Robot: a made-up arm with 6 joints.
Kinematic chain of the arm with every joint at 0, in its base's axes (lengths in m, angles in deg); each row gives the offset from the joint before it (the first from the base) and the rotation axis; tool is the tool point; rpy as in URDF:
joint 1: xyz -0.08 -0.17 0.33 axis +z
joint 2: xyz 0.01 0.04 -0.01 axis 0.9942 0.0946 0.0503
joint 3: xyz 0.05 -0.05 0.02 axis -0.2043 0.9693 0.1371
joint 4: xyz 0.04 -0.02 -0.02 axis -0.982 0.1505 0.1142
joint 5: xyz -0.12 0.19 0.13 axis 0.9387 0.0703 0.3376
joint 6: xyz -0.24 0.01 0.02 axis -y
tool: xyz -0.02 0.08 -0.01 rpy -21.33 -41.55 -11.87
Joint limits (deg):
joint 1: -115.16..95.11
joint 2: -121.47..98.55
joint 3: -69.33..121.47
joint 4: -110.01..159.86
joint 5: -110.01..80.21
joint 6: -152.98..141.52
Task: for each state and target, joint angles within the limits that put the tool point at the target. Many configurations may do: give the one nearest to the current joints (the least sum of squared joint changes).
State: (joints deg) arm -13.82 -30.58 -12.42 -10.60 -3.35 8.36
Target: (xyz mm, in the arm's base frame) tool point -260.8 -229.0 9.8
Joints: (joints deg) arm 18.81 -77.40 -34.89 14.95 -8.68 7.60
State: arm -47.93 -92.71 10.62 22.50 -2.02 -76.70
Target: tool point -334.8 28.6 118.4
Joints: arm -41.33 -96.53 20.25 63.58 -18.50 -72.41
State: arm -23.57 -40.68 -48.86 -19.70 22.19 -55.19
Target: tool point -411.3 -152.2 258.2
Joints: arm -3.06 -45.73 -41.15 -34.74 56.61 -60.38
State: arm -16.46 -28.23 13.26 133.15 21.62 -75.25
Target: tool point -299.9 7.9 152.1
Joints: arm -28.30 -32.32 -5.41 126.49 61.54 -82.12
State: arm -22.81 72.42 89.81 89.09 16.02 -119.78
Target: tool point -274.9 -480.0 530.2
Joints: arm -27.15 66.03 106.88 104.48 0.98 -112.69
